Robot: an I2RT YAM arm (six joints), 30 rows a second.
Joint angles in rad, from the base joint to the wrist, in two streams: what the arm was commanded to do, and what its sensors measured. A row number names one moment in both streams.
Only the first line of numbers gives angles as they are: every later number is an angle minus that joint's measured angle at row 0.
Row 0, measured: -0.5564, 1.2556, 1.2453, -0.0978, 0.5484, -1.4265
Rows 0 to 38, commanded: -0.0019, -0.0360, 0.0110, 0.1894, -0.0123, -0.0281; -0.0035, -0.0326, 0.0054, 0.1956, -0.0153, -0.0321; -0.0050, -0.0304, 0.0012, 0.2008, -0.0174, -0.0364; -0.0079, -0.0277, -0.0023, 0.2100, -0.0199, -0.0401; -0.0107, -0.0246, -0.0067, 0.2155, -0.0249, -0.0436; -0.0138, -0.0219, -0.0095, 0.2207, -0.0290, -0.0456; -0.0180, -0.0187, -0.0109, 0.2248, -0.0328, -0.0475; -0.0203, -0.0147, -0.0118, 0.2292, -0.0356, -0.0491; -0.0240, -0.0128, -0.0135, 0.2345, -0.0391, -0.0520; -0.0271, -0.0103, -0.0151, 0.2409, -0.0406, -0.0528; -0.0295, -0.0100, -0.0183, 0.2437, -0.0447, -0.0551; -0.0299, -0.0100, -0.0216, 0.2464, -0.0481, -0.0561; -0.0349, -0.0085, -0.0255, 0.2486, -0.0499, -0.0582; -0.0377, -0.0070, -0.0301, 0.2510, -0.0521, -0.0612; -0.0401, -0.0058, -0.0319, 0.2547, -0.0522, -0.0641; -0.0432, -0.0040, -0.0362, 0.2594, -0.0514, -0.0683; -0.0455, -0.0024, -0.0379, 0.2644, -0.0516, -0.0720; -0.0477, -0.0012, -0.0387, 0.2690, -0.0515, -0.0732; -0.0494, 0.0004, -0.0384, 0.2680, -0.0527, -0.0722; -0.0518, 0.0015, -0.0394, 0.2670, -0.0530, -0.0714; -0.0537, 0.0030, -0.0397, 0.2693, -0.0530, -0.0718; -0.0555, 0.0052, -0.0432, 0.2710, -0.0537, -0.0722; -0.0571, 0.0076, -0.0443, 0.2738, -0.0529, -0.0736; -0.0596, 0.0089, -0.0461, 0.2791, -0.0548, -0.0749; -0.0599, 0.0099, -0.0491, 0.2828, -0.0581, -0.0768; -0.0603, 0.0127, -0.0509, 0.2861, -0.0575, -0.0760; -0.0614, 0.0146, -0.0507, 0.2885, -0.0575, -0.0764; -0.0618, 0.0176, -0.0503, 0.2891, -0.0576, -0.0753; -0.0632, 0.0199, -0.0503, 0.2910, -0.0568, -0.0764; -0.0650, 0.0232, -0.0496, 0.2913, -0.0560, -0.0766; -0.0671, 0.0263, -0.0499, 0.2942, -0.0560, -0.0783; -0.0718, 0.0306, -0.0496, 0.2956, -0.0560, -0.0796; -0.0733, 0.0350, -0.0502, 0.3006, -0.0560, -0.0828; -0.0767, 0.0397, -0.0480, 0.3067, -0.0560, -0.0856; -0.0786, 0.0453, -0.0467, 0.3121, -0.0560, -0.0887; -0.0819, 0.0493, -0.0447, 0.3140, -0.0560, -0.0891; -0.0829, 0.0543, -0.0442, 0.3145, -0.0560, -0.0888; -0.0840, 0.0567, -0.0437, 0.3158, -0.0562, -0.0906; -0.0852, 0.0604, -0.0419, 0.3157, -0.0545, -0.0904
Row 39, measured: -0.0538, 0.0542, -0.0648, 0.1880, -0.0855, -0.0389
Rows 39 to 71, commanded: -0.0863, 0.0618, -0.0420, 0.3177, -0.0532, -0.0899; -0.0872, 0.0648, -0.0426, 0.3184, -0.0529, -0.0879; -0.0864, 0.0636, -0.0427, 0.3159, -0.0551, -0.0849; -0.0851, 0.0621, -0.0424, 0.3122, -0.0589, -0.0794; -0.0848, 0.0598, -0.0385, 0.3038, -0.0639, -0.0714; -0.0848, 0.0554, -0.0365, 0.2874, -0.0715, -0.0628; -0.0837, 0.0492, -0.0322, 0.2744, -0.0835, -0.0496; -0.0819, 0.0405, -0.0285, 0.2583, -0.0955, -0.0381; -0.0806, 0.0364, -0.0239, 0.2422, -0.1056, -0.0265; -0.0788, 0.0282, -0.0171, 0.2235, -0.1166, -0.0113; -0.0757, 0.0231, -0.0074, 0.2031, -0.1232, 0.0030; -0.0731, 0.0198, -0.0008, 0.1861, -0.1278, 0.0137; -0.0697, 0.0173, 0.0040, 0.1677, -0.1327, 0.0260; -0.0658, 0.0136, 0.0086, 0.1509, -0.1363, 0.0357; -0.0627, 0.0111, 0.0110, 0.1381, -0.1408, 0.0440; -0.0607, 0.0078, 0.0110, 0.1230, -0.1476, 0.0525; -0.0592, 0.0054, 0.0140, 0.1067, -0.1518, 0.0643; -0.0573, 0.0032, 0.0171, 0.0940, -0.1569, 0.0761; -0.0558, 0.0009, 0.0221, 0.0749, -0.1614, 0.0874; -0.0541, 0.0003, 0.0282, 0.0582, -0.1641, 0.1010; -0.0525, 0.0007, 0.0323, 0.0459, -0.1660, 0.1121; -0.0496, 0.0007, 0.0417, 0.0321, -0.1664, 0.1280; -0.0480, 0.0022, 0.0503, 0.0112, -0.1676, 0.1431; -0.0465, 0.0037, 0.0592, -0.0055, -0.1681, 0.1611; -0.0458, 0.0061, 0.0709, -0.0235, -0.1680, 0.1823; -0.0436, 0.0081, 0.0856, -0.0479, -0.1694, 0.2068; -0.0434, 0.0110, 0.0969, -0.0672, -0.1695, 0.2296; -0.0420, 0.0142, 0.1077, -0.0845, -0.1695, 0.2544; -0.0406, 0.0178, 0.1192, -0.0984, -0.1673, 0.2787; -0.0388, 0.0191, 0.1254, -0.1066, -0.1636, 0.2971; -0.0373, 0.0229, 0.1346, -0.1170, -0.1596, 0.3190; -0.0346, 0.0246, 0.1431, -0.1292, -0.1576, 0.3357; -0.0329, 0.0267, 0.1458, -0.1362, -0.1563, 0.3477
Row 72, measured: -0.0458, 0.0214, 0.1053, -0.0779, -0.1595, 0.2479
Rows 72 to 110, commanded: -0.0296, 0.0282, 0.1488, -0.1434, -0.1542, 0.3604; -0.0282, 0.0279, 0.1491, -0.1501, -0.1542, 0.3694; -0.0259, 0.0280, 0.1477, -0.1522, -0.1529, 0.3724; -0.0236, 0.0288, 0.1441, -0.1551, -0.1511, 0.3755; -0.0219, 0.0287, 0.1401, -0.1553, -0.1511, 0.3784; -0.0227, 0.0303, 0.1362, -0.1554, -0.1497, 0.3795; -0.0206, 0.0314, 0.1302, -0.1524, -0.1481, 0.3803; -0.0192, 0.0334, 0.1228, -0.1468, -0.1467, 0.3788; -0.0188, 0.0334, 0.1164, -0.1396, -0.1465, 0.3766; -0.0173, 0.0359, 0.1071, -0.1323, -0.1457, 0.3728; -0.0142, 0.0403, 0.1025, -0.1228, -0.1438, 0.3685; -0.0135, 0.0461, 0.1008, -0.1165, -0.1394, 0.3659; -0.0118, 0.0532, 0.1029, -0.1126, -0.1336, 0.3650; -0.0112, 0.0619, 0.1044, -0.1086, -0.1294, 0.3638; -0.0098, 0.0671, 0.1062, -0.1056, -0.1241, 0.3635; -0.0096, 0.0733, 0.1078, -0.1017, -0.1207, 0.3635; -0.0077, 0.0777, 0.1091, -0.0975, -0.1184, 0.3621; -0.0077, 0.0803, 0.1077, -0.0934, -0.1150, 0.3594; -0.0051, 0.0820, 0.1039, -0.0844, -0.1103, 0.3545; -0.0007, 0.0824, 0.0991, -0.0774, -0.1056, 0.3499; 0.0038, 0.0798, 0.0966, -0.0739, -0.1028, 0.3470; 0.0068, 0.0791, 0.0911, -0.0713, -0.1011, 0.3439; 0.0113, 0.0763, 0.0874, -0.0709, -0.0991, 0.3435; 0.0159, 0.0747, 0.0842, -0.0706, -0.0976, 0.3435; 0.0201, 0.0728, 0.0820, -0.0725, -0.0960, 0.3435; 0.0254, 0.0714, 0.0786, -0.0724, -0.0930, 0.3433; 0.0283, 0.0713, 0.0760, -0.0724, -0.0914, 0.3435; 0.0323, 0.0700, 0.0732, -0.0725, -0.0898, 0.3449; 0.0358, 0.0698, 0.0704, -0.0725, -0.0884, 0.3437; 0.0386, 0.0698, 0.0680, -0.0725, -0.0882, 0.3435; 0.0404, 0.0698, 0.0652, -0.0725, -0.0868, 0.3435; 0.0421, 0.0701, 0.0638, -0.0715, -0.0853, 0.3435; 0.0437, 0.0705, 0.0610, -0.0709, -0.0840, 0.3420; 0.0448, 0.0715, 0.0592, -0.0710, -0.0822, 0.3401; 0.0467, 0.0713, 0.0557, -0.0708, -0.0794, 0.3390; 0.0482, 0.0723, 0.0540, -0.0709, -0.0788, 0.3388; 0.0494, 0.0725, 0.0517, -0.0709, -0.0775, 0.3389; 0.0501, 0.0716, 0.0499, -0.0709, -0.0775, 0.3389; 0.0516, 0.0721, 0.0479, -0.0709, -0.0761, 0.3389
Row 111, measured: 0.0397, 0.0801, 0.0634, -0.0897, -0.0958, 0.3383
